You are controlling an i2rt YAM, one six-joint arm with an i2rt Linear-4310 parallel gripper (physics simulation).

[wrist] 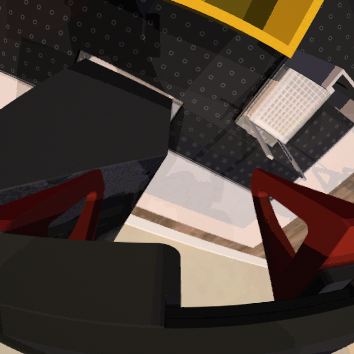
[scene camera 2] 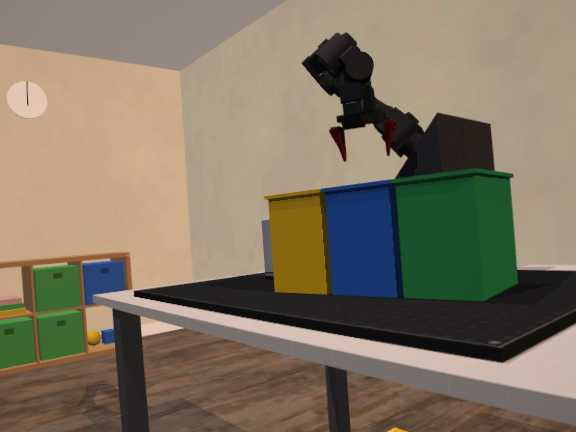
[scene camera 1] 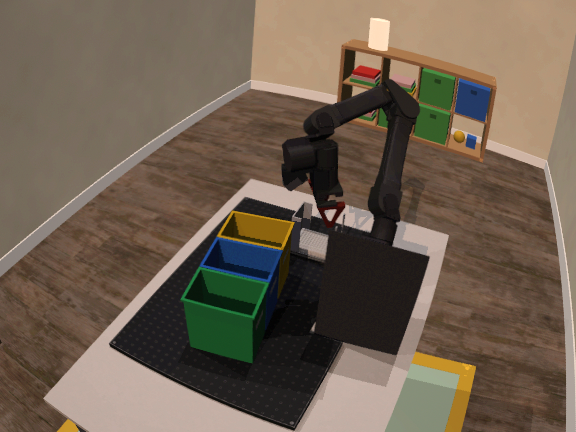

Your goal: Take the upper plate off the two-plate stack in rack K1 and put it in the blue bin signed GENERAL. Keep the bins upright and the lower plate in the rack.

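Pixels of known places: gripper, between the fingertips: (wrist: 176,176) (scene camera 2: 366,158) (scene camera 1: 325,216); arm's base, origin of its link: (scene camera 2: 433,162) (scene camera 1: 377,251).
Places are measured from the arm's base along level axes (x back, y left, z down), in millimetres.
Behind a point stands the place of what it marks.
My gripper (scene camera 1: 330,222) @[x -162, y -64, z -11 mm] (scene camera 2: 366,157) @[x -162, y -64, z -11 mm] (wrist: 176,176) @[x -162, y -64, z -11 mm] is open and empty, its red fingers wide apart. It hangs above bin height. A white gridded plate (scene camera 1: 314,241) @[x -237, y -228, z 201 mm] (wrist: 290,105) @[x -228, y -236, z 205 mm] lies in a rack with a grey wall (scene camera 1: 296,235) @[x -282, y -189, z 169 mm] (scene camera 2: 266,247) @[x -302, y -271, z 172 mm] (wrist: 310,65) @[x -287, y -188, z 162 mm] and thin posts, behind the yellow bin. In the wrist view this rack is at the upper right, beyond the right finger. No rack label is legible, and I cannot tell an upper plate from a lower one. The blue bin (scene camera 1: 242,257) @[x -340, y 46, z 111 mm] (scene camera 2: 362,240) @[x -397, y 122, z 157 mm] stands upright; its sign does not show.
A yellow bin (scene camera 1: 257,232) @[x -360, y -84, z 119 mm] (scene camera 2: 300,245) @[x -420, y -5, z 162 mm] (wrist: 290,25) @[x -284, y -98, z 81 mm] and a green bin (scene camera 1: 220,325) @[x -275, y 288, z 125 mm] (scene camera 2: 440,245) @[x -374, y 249, z 169 mm] stand upright on either side of the blue one, on a black mat (scene camera 1: 165,320) @[x -476, y 257, z 247 mm] (scene camera 2: 350,320) @[x -546, y 228, z 247 mm]. A tall black block (scene camera 1: 372,292) @[x 23, y 85, z 57 mm] (scene camera 2: 465,147) @[x 1, y 85, z -20 mm] (wrist: 90,125) @[x -109, y 8, z 76 mm] stands near the arm's base.
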